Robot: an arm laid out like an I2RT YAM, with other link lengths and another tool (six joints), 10 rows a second.
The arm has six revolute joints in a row. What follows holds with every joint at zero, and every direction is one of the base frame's.
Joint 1 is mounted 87.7 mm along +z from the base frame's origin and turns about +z.
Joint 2 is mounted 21.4 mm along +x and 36.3 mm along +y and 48.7 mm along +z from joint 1 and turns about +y.
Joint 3 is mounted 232.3 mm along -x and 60.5 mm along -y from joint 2 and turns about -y.
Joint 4 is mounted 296.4 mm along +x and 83.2 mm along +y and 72.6 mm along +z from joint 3 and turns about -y.
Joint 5 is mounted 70.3 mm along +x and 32.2 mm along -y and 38.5 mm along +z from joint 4 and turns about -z.
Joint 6 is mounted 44.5 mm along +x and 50.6 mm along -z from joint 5 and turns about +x.
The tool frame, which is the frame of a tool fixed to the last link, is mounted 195 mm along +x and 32 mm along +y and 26 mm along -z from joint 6; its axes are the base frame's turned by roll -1.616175, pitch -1.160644 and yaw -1.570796 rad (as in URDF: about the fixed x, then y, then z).
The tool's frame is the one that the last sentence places.
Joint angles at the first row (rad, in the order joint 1, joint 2, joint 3, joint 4, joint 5, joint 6):
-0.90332 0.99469 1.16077 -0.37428 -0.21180 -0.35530
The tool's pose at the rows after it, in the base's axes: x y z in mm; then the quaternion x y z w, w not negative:
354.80, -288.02, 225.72, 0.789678, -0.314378, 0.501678, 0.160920
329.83, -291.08, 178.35, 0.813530, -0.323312, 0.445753, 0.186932
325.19, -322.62, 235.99, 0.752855, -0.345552, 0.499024, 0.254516
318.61, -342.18, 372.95, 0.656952, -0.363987, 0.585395, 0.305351
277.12, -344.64, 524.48, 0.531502, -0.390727, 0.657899, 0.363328
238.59, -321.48, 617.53, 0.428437, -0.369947, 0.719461, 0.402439
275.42, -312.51, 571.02, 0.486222, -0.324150, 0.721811, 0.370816
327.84, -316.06, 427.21, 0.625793, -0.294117, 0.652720, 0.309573
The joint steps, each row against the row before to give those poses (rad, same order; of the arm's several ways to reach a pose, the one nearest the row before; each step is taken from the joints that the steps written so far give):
-0.00018 0.04861 -0.13215 -0.08262 -0.02513 -0.08314
0.00000 -0.01152 -0.07535 -0.03412 0.08337 -0.05957
0.00149 -0.06332 0.00493 0.11781 0.10816 0.04646
0.00002 -0.00247 0.21665 0.03702 0.08410 0.07734
-0.00023 0.03184 0.28212 0.01529 0.15038 0.06124
-0.00115 -0.05152 0.05172 0.14750 0.06265 -0.01402
0.00136 -0.05738 -0.15095 0.03393 -0.14480 -0.02140
0.00006 -0.00681 -0.21428 -0.07820 -0.17203 -0.06441

